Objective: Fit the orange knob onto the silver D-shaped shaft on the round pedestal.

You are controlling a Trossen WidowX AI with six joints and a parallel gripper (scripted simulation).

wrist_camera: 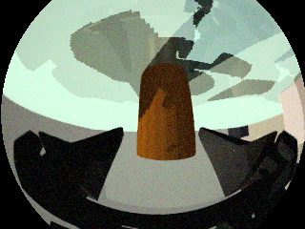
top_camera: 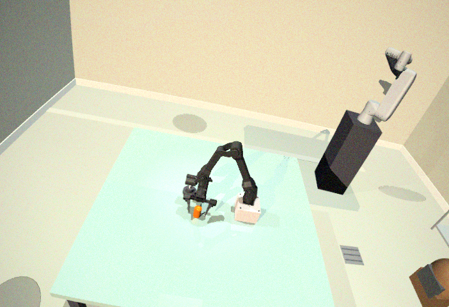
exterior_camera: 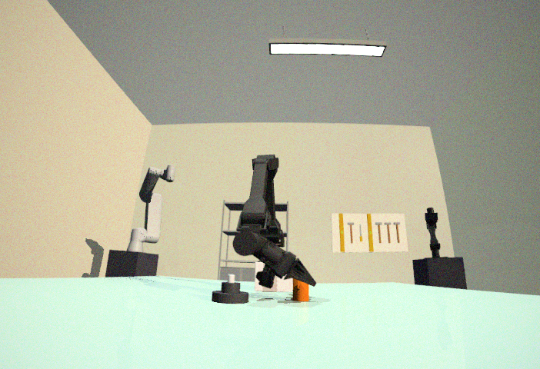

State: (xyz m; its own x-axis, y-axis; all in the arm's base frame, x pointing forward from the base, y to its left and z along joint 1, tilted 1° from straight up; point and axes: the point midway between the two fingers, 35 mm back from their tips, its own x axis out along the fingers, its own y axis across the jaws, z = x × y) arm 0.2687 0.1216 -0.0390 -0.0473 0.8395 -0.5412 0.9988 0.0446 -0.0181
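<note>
Right now my gripper tip is 30 mm to the left of the orange knob. Round my gripper tip: dark round pedestal (190 mm to the right, 80 mm ahead, 10 mm below).
</note>
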